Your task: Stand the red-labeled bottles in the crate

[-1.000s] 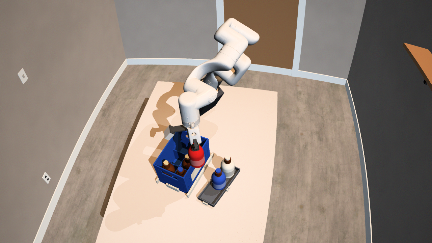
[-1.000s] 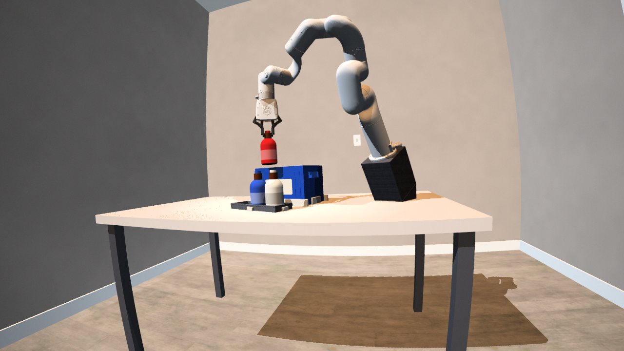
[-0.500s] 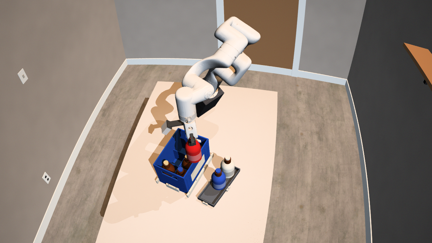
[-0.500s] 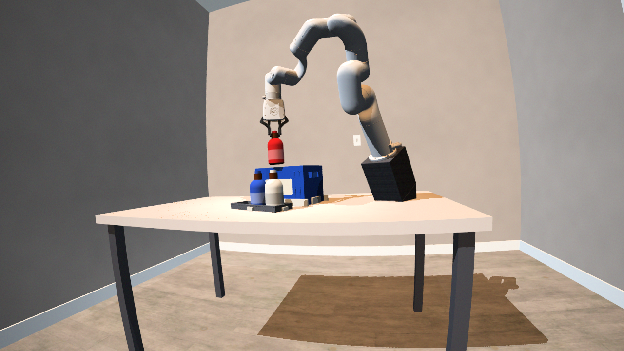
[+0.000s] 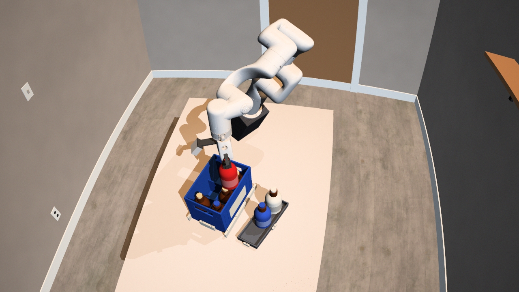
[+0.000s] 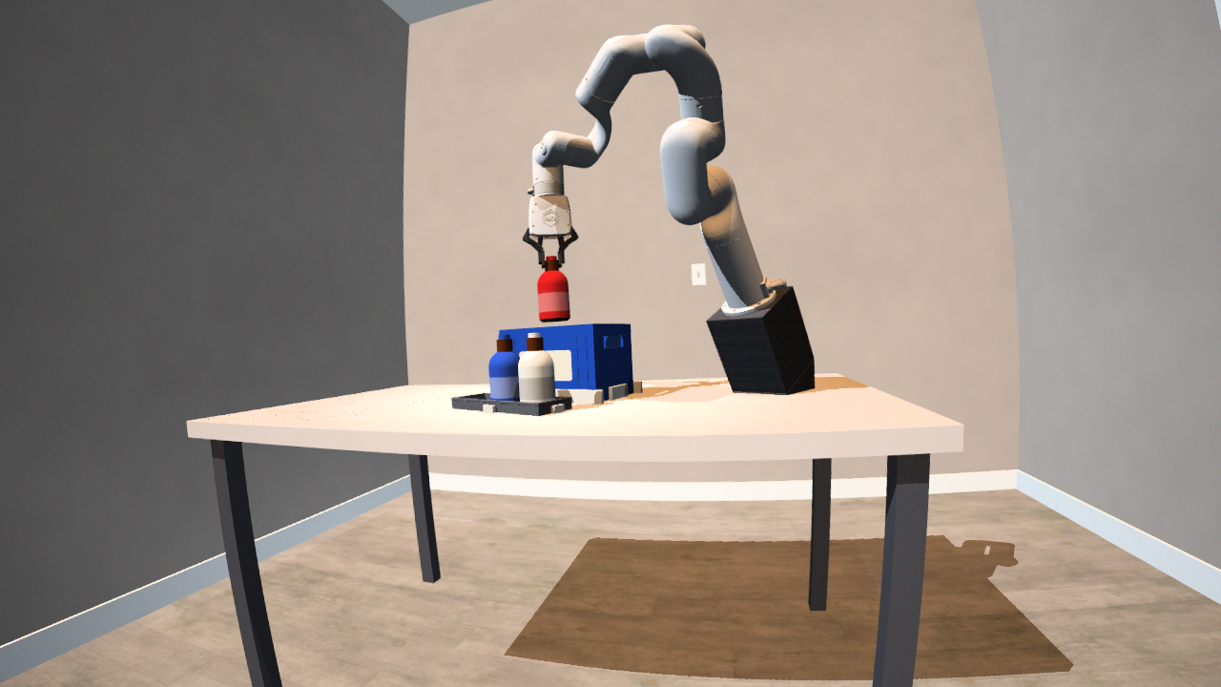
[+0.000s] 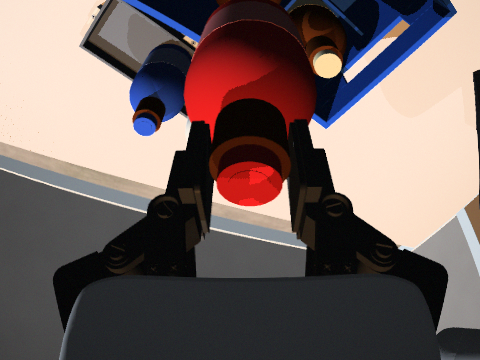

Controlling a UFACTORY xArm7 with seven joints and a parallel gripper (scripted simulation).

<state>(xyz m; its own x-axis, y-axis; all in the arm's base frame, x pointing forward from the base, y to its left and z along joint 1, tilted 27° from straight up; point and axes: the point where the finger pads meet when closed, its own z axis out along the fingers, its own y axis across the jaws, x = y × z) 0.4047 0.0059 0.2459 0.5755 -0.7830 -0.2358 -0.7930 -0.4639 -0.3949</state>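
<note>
My hand is 70 mm above the red-labeled bottle. From my hand the other things lie so: white-labeled bottle: 60 mm behind, 170 mm to the left, 250 mm below; blue-labeled bottle: 30 mm ahead, 150 mm to the left, 250 mm below; blue crate: 10 mm ahead, 60 mm to the right, 250 mm below.
</note>
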